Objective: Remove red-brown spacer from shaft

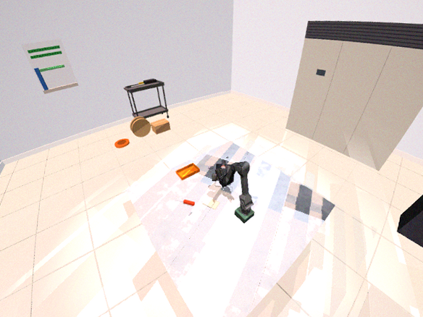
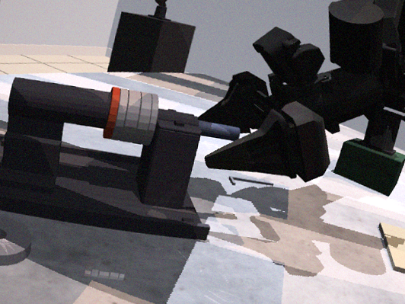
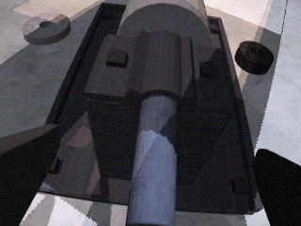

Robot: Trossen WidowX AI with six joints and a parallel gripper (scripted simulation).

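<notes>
Now: gripper tip 30 mm short of the blue-grey shaft, 20 mm to the left of it and 20 mm below it. Round my gripper tip: grey washer: 210 mm ahead, 20 mm to the right, 60 mm below; then black ring: 40 mm ahead, 180 mm to the right, 50 mm below; then red-brown spacer: 60 mm ahead, 60 mm to the right, 20 mm above.
</notes>
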